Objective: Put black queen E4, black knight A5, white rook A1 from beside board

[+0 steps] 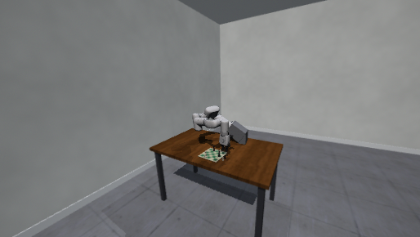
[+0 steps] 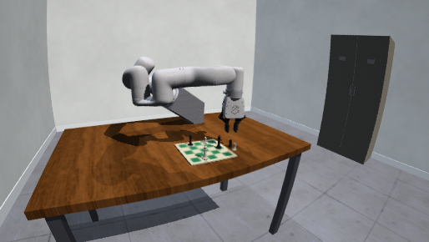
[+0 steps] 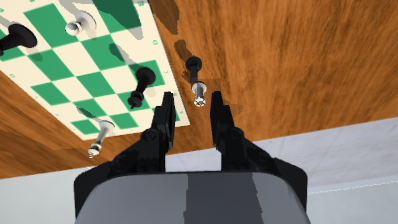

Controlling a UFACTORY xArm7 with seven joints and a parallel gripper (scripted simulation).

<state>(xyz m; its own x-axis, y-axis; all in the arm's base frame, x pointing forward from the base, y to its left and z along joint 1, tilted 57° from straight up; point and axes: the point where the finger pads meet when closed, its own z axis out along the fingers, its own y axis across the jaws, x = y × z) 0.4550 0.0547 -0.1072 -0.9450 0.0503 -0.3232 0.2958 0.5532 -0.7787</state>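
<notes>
The black knight is 8 cm below my hand. Round my hand: white rook (8 cm below, 4 cm ahead); then cream board (14 cm to the right, 10 cm below, 1 cm behind); then black queen (6 cm to the right, 6 cm below, 1 cm behind).
</notes>
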